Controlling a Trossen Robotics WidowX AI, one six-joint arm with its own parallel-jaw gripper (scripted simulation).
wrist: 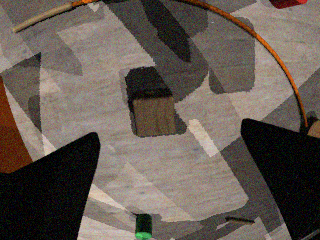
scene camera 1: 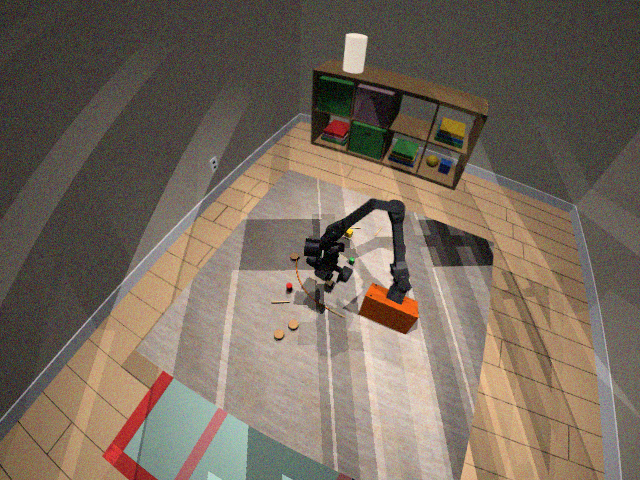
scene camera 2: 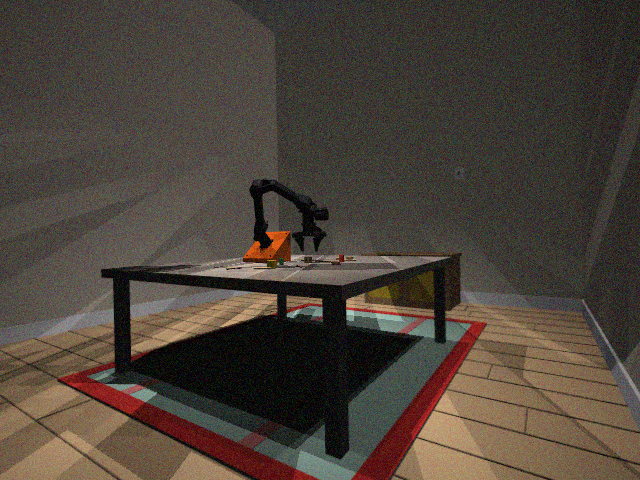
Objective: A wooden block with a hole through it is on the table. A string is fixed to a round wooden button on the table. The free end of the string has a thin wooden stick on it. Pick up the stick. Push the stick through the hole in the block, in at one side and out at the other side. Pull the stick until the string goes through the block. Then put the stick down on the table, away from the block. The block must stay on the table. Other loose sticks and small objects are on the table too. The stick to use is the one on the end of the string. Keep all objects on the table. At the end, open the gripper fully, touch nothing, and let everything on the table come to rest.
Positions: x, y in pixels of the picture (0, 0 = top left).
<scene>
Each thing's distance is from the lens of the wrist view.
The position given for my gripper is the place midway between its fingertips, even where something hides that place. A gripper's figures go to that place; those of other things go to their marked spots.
my gripper (wrist: 172, 133): 10 cm
wooden block (wrist: 154, 110): 12 cm
</scene>
